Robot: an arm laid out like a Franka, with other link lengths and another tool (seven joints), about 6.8 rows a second.
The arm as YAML. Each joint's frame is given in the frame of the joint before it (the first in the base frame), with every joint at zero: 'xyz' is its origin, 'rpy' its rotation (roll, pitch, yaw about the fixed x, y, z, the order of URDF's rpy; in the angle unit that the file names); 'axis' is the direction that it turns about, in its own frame. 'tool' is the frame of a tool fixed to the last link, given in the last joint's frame.
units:
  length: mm
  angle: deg
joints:
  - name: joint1
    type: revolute
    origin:
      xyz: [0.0, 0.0, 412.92]
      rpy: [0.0, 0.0, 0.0]
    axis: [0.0, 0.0, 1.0]
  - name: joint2
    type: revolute
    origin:
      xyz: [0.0, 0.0, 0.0]
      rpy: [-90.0, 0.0, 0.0]
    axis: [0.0, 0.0, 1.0]
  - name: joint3
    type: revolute
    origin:
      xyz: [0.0, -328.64, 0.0]
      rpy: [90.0, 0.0, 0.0]
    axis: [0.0, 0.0, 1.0]
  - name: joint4
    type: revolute
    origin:
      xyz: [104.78, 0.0, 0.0]
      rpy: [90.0, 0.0, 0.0]
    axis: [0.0, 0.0, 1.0]
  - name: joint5
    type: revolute
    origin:
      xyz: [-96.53, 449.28, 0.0]
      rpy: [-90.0, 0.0, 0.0]
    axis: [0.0, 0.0, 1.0]
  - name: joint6
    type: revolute
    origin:
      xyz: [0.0, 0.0, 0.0]
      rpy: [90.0, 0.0, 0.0]
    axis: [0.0, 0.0, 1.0]
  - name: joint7
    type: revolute
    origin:
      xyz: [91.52, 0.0, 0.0]
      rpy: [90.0, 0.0, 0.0]
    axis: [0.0, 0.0, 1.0]
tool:
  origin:
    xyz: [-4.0, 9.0, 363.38]
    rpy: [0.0, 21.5, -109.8]
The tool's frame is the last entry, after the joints.
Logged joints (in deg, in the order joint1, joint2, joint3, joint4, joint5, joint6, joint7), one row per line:
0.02, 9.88, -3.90, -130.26, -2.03, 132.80, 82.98
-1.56, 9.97, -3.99, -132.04, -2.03, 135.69, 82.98
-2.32, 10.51, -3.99, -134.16, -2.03, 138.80, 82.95
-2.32, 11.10, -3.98, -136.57, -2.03, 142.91, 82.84
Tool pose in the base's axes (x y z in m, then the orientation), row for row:
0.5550, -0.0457, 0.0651, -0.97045, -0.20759, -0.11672, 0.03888
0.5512, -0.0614, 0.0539, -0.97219, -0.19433, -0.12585, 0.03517
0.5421, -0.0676, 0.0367, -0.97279, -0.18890, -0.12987, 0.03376
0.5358, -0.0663, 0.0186, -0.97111, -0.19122, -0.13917, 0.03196
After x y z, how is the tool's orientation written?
As a quaternion, x y z w.
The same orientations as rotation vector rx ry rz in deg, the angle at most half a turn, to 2 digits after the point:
-170.48, -36.47, -20.50
-171.18, -34.22, -22.16
-171.44, -33.29, -22.89
-171.33, -33.74, -24.55

